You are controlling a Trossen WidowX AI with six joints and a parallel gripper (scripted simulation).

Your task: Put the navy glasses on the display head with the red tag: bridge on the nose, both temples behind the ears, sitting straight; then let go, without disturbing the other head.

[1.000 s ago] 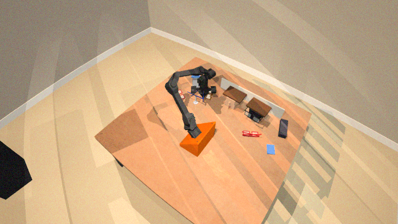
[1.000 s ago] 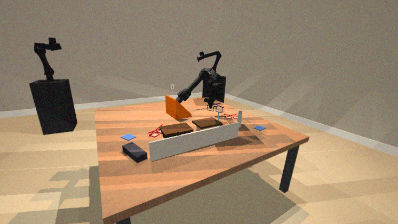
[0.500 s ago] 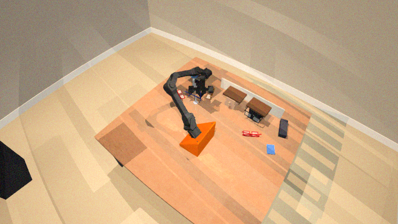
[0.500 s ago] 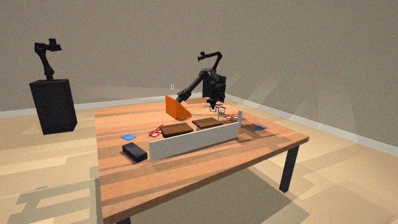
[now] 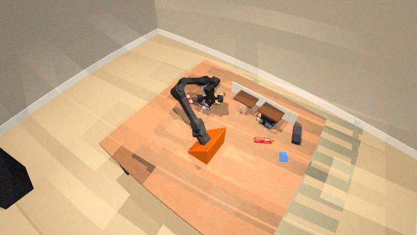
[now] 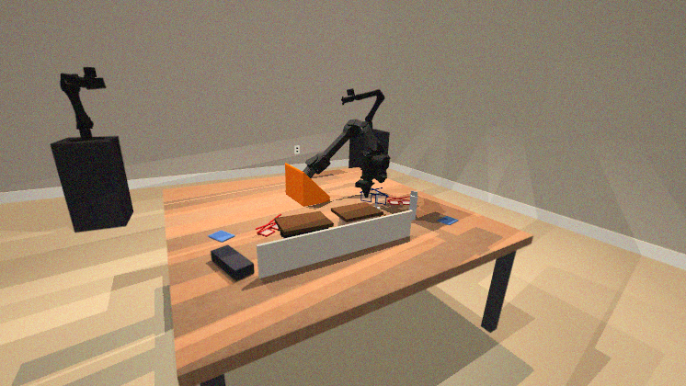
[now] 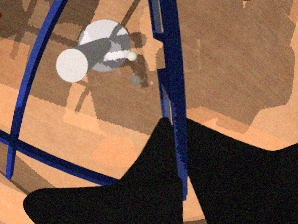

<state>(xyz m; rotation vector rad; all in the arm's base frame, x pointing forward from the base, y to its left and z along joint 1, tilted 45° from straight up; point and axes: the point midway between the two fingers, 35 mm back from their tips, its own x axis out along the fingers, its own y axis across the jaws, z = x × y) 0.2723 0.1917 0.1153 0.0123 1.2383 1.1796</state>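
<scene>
The grey peg stand lies 10 mm ahead of my gripper tip, 50 mm to the left of it and 40 mm below it. Round my gripper tip: dark case (280 mm ahead, 640 mm to the right, 40 mm below); white panel (340 mm ahead, 270 mm to the right, 10 mm below).
</scene>
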